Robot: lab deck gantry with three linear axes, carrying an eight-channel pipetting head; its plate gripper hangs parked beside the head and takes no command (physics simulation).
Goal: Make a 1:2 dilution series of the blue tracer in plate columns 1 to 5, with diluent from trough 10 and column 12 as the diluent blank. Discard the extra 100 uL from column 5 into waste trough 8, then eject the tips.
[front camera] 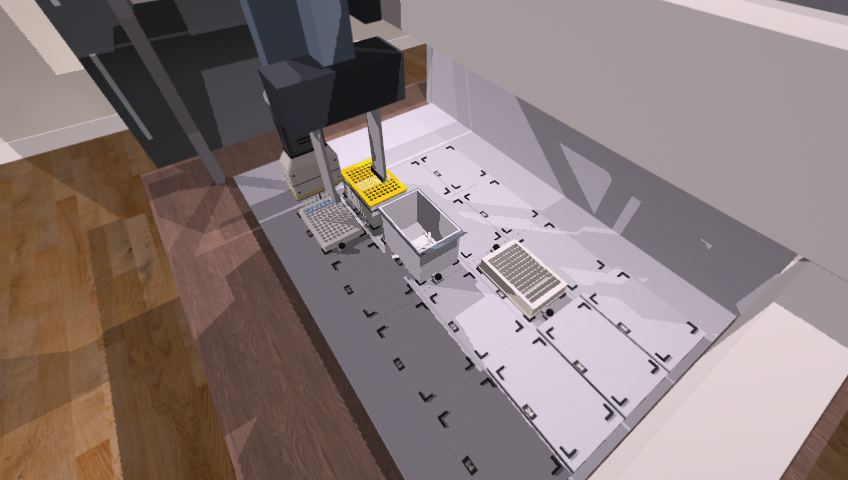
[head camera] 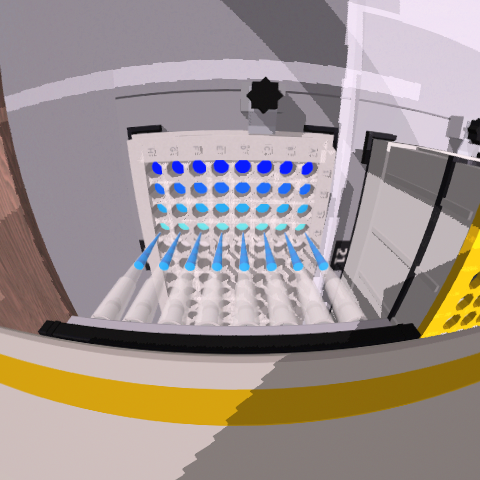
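The white plate (front camera: 342, 240) (head camera: 232, 145) lies under the pipetting head (front camera: 310, 172). In the head view, four columns of wells hold colour: dark blue, mid blue, light blue and pale cyan. Column 5 shows no colour; column 12 is hidden. Eight tips (head camera: 243, 252) on the head hold blue liquid. Their ends are close to the near side of the cyan column; whether they are inside wells cannot be told. The trough block (front camera: 505, 284) stands apart at the right; its liquids cannot be made out. The parked plate gripper (front camera: 357, 189) hangs beside the head, its two fingers apart and empty.
The yellow tip rack (front camera: 374, 181) (head camera: 475, 260) stands beside the plate. A tall open grey bin (front camera: 404, 258) stands between the tip rack and the trough block, with pale pieces inside. Black locating corners mark the deck. A black knob (head camera: 265, 95) sits by the plate's edge.
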